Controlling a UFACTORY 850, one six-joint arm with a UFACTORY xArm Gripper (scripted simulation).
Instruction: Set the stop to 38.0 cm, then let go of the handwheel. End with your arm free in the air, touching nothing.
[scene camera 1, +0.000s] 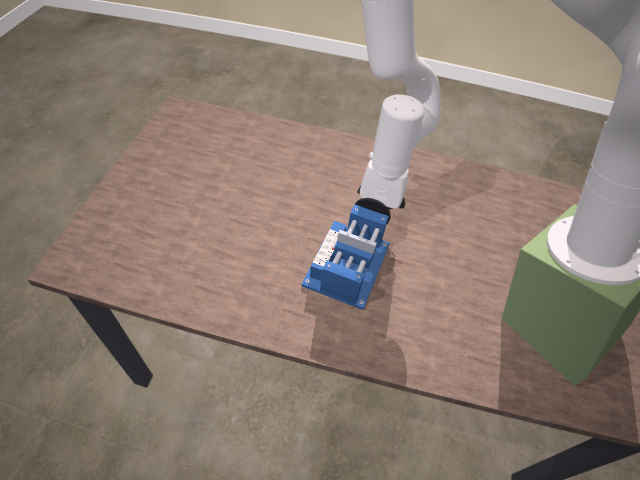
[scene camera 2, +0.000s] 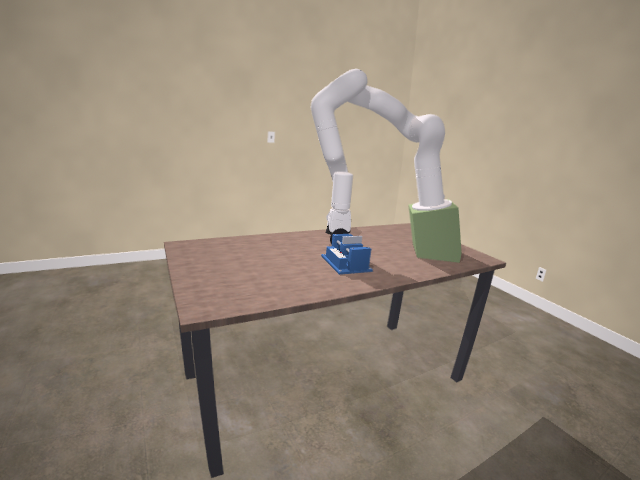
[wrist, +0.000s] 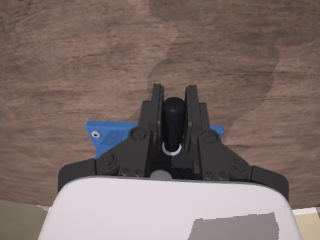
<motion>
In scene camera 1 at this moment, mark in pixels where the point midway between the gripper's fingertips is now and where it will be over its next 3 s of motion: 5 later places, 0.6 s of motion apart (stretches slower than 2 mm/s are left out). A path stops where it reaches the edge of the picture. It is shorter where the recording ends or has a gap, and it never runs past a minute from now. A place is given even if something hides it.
My gripper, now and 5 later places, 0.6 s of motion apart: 376, 216; 385, 214; 386, 206; 377, 198; 364, 199; 366, 209
</motion>
